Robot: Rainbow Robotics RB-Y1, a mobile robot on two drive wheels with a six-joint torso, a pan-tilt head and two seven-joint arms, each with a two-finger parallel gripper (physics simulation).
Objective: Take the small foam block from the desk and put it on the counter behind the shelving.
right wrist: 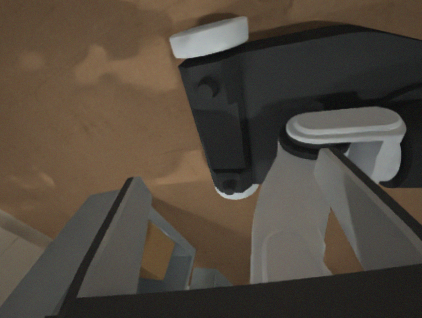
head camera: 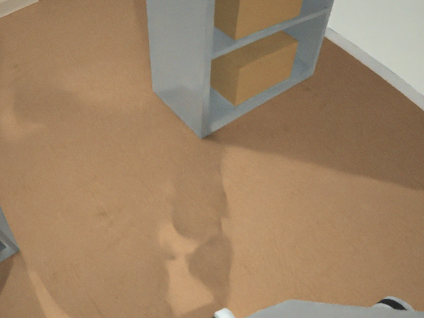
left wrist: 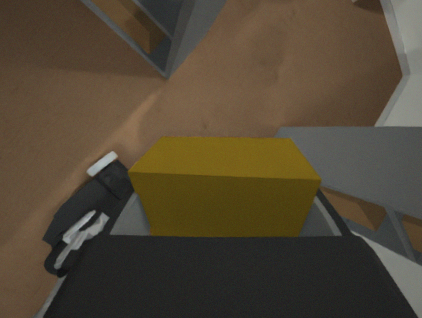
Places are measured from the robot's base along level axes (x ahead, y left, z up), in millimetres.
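Where they show: left gripper, between the fingertips: [left wrist: 220, 169]; right gripper, between the fingertips: [right wrist: 228, 174].
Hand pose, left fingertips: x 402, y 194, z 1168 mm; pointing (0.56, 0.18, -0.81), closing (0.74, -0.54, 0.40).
After its pixels a point has its place.
A yellow foam block [left wrist: 224, 205] {x 386, y 195, z 1204 mm} is held between the fingers of my left gripper [left wrist: 220, 169] {x 402, y 194, z 1168 mm}, above the floor. The gripper is shut on it, and its lower part is hidden by the dark gripper body. My right gripper [right wrist: 228, 174] {x -101, y -242, z 571 mm} is open and empty, its two grey fingers wide apart over the robot's own base. Grey shelving [head camera: 180, 60] [left wrist: 197, 35] {x 917, y 491, z 334 mm} [right wrist: 65, 240] {x 1013, y 512, z 358 mm} stands on the floor, at the top middle of the head view. The desk does not show, and I cannot make out the counter for certain.
Brown boxes [head camera: 265, 65] [right wrist: 157, 250] sit in the shelving. Another grey unit [head camera: 9, 240] [left wrist: 350, 155] shows at the left edge of the head view and at the right of the left wrist view. A white wall [head camera: 385, 35] {x 1050, y -1996, z 302 mm} stands at the upper right. The robot's dark base [right wrist: 300, 75] {x -214, y -156, z 169 mm} shows below the right gripper.
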